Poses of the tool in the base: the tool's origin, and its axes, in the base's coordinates. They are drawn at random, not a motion.
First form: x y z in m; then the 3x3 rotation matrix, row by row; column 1 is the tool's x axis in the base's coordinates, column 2 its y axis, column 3 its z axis. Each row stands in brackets.
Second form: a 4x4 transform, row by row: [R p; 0 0 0 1], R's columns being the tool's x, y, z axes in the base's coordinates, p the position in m. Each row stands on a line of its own. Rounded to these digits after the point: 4 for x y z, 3 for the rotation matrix.
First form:
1: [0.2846, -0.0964, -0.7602], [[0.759, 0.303, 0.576], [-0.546, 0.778, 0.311], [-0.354, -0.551, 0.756]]
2: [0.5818, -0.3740, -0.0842], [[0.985, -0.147, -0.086], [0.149, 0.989, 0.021], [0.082, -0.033, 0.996]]
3: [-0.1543, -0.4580, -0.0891], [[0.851, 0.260, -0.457], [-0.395, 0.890, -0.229], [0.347, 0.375, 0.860]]
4: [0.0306, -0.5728, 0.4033], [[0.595, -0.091, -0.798], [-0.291, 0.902, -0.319], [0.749, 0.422, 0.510]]
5: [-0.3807, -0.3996, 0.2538], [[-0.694, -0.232, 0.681], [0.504, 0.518, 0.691], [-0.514, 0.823, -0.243]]
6: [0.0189, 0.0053, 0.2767], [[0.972, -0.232, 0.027], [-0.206, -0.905, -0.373], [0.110, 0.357, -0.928]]
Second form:
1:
0.759, 0.303, 0.576, 0.2846
-0.546, 0.778, 0.311, -0.0964
-0.354, -0.551, 0.756, -0.7602
0, 0, 0, 1

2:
0.985, -0.147, -0.086, 0.5818
0.149, 0.989, 0.021, -0.3740
0.082, -0.033, 0.996, -0.0842
0, 0, 0, 1

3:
0.851, 0.260, -0.457, -0.1543
-0.395, 0.890, -0.229, -0.4580
0.347, 0.375, 0.860, -0.0891
0, 0, 0, 1

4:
0.595, -0.091, -0.798, 0.0306
-0.291, 0.902, -0.319, -0.5728
0.749, 0.422, 0.510, 0.4033
0, 0, 0, 1

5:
-0.694, -0.232, 0.681, -0.3807
0.504, 0.518, 0.691, -0.3996
-0.514, 0.823, -0.243, 0.2538
0, 0, 0, 1

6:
0.972, -0.232, 0.027, 0.0189
-0.206, -0.905, -0.373, 0.0053
0.110, 0.357, -0.928, 0.2767
0, 0, 0, 1

